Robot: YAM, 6 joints.
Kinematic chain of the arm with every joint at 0, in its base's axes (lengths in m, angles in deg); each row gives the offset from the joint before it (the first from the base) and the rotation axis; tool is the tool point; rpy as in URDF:
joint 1: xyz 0 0 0.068 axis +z
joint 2: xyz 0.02 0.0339 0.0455 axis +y
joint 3: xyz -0.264 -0.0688 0 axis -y
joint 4: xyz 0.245 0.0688 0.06 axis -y
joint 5: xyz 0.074 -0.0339 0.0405 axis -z
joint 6: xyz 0.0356 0 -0.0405 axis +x
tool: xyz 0 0 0 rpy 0 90 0
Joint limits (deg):
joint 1: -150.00..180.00
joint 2: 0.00..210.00
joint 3: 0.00..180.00
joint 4: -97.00..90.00
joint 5: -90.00..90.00
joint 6: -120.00..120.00
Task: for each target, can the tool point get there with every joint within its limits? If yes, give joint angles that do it. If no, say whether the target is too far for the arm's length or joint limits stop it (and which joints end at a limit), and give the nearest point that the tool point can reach.
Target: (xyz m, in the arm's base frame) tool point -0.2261 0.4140 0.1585
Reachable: yes | joints 114.74 143.16 123.82 -78.16 -64.22 1.37
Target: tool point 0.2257 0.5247 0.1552
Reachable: yes | joints 69.69 154.62 141.06 -36.95 56.22 48.28
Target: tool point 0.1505 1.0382 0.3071
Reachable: no: too far | nearest point 0.0911 0.6285 0.2292 | short by 0.421 m
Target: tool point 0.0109 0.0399 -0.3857
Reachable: no: joint limits stop it (at a limit: joint 2) | nearest point 0.0186 0.0683 -0.3336 | short by 0.060 m
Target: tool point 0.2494 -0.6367 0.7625
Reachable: no: too far | nearest point 0.1705 -0.4353 0.5510 | short by 0.303 m
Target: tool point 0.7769 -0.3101 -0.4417
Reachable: no: too far | nearest point 0.5037 -0.2010 -0.2299 | short by 0.363 m
